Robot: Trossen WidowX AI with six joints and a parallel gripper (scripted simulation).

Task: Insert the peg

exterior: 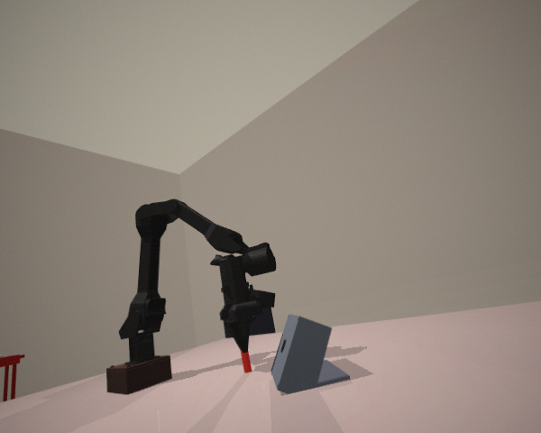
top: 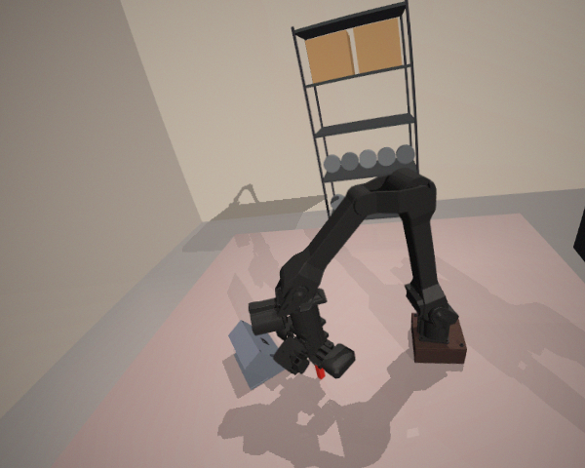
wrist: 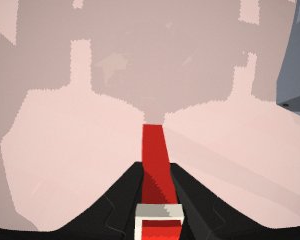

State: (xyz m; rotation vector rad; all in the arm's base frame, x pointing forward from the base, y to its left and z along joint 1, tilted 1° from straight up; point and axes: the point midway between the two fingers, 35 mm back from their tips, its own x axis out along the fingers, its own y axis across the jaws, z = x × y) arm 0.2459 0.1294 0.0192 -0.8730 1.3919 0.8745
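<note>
My gripper tip is now 170 mm short of the sloped grey panel and 10 mm to the left of it. The rest, counted from my gripper tip: red peg (20 mm above).
</note>
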